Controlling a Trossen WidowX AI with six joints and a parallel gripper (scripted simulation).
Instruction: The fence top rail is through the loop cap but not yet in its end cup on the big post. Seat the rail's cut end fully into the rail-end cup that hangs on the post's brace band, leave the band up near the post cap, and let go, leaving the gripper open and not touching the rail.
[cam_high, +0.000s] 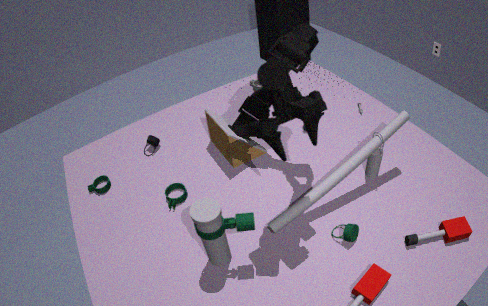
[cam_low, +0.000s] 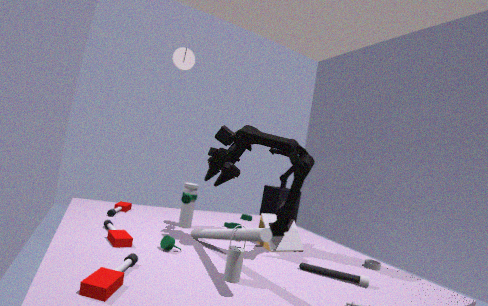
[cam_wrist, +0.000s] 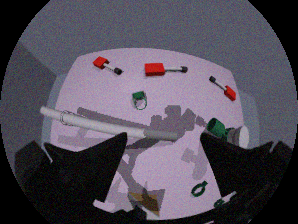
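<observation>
Now: the green rail-end cup 20 mm ahead of my gripper tip, 180 mm to the right of it and 100 mm below it. Also, from my gripper tip: black cap 550 mm behind, 250 mm to the right, 230 mm below; short grey post 10 mm ahead, 300 mm to the left, 140 mm below.
</observation>
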